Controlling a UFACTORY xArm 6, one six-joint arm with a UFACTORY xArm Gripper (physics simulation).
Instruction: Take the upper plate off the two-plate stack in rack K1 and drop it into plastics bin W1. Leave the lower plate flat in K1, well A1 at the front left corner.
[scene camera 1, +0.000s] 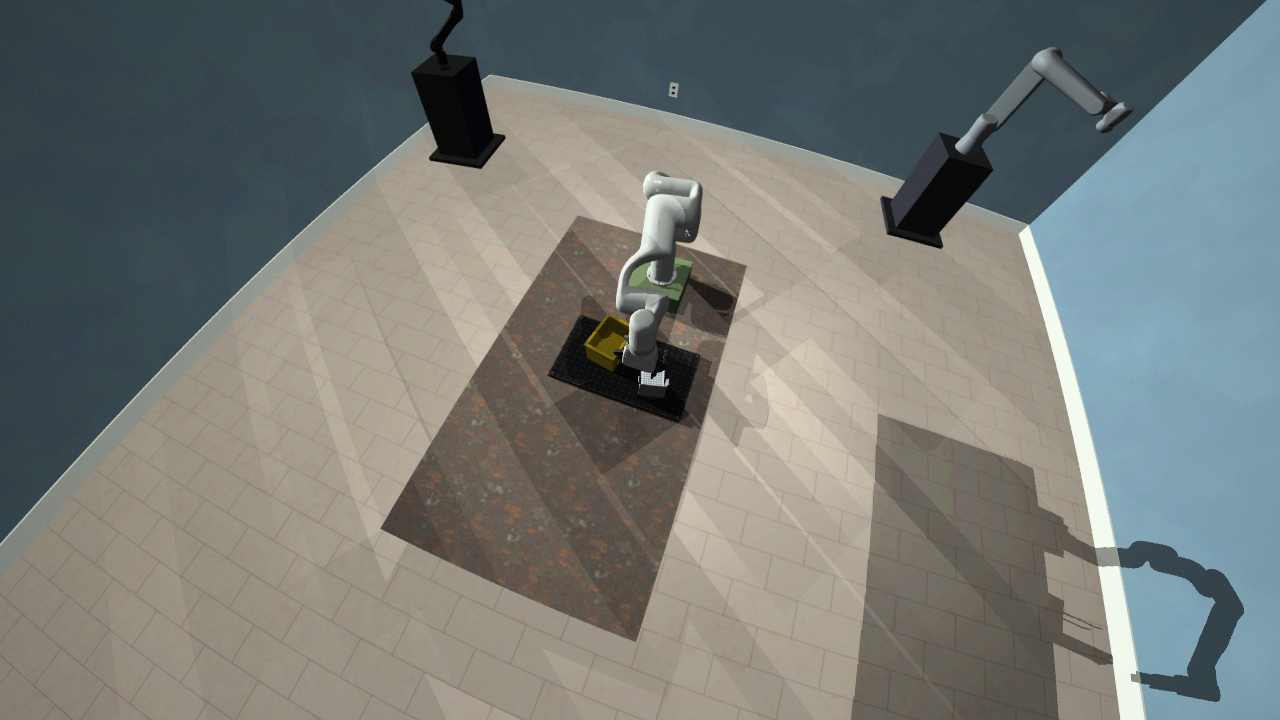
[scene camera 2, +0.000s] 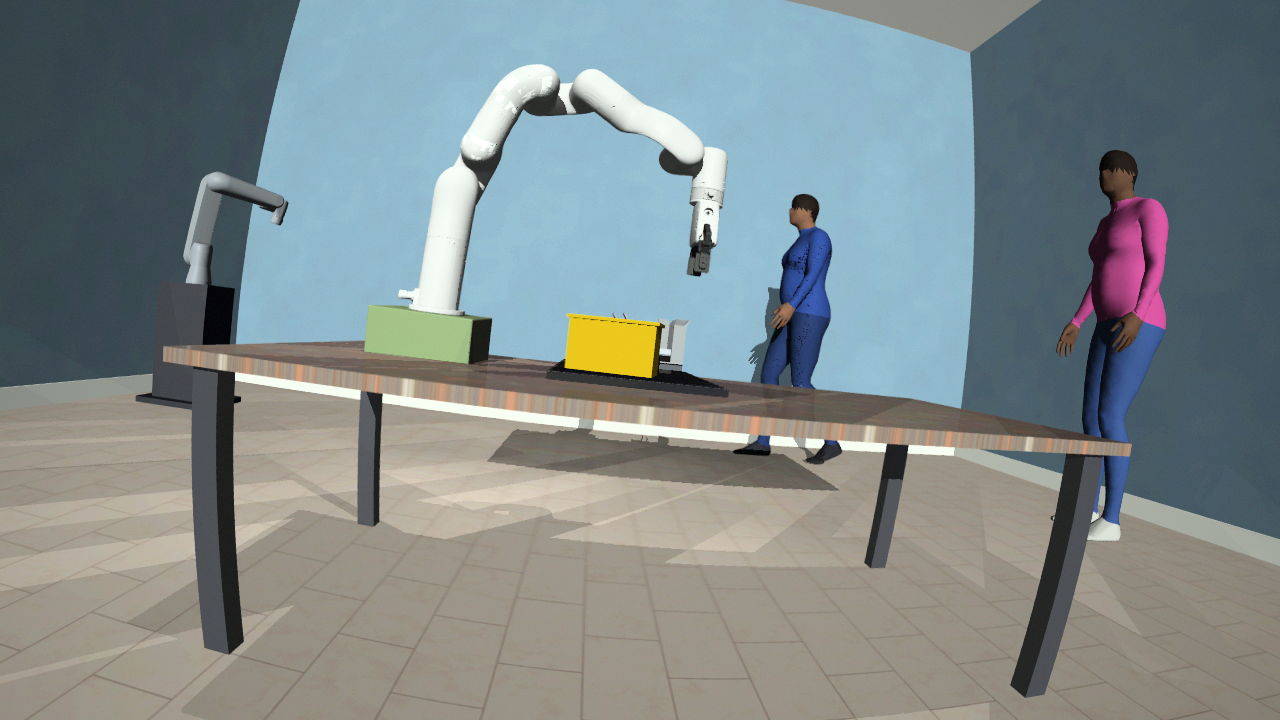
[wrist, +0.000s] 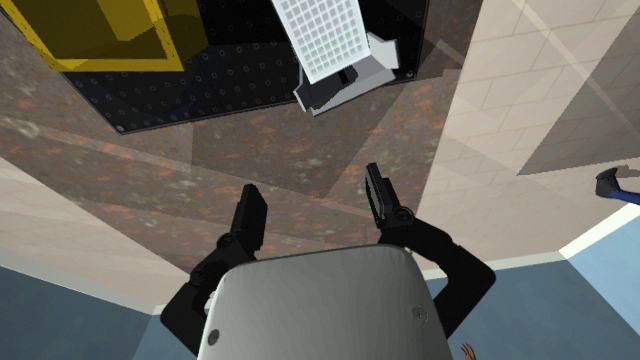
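Pixels of known places: gripper, fingertip midpoint: (scene camera 1: 639, 371) (scene camera 2: 697, 274) (wrist: 312, 185); arm's base, link origin: (scene camera 1: 661, 274) (scene camera 2: 436, 312).
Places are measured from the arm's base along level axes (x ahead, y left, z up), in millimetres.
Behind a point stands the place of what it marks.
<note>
A white gridded plate (scene camera 1: 653, 378) {x 476, y 71, z -31 mm} (wrist: 327, 37) {x 491, y 69, z -28 mm} lies on top in the grey rack K1 (scene camera 1: 653, 391) {x 535, y 82, z -15 mm} (scene camera 2: 679, 344) {x 531, y 29, z -15 mm} (wrist: 384, 51) {x 507, y 118, z 29 mm}, which has raised corner guides. The lower plate cannot be told apart under it. The yellow bin W1 (scene camera 1: 600, 355) {x 449, y -139, z -4 mm} (scene camera 2: 611, 347) {x 356, y -178, z -33 mm} (wrist: 120, 65) {x 448, y -140, z 20 mm} stands beside the rack, to its left in the wrist view. My gripper (scene camera 2: 698, 268) {x 553, y 24, z 144 mm} (wrist: 312, 185) {x 553, y 24, z 144 mm} is open and empty, with its fingers pointing down, well above the rack and bin. In the wrist view the rack and plate show ahead of the fingertips, and the plate's far end is cut off.
Rack and bin stand on a black perforated board (scene camera 1: 595, 379) {x 512, y -141, z -80 mm} (wrist: 235, 75) {x 508, y -74, z -80 mm} on the speckled table (scene camera 1: 537, 501) {x 988, y -202, z -93 mm} (scene camera 2: 805, 410) {x 625, y -448, z -93 mm}. My arm's green base block (scene camera 2: 416, 334) {x -18, y -117, z -48 mm} stands at the table's end. A person in blue (scene camera 2: 808, 268) and one in pink (scene camera 2: 1129, 259) stand beyond the table.
</note>
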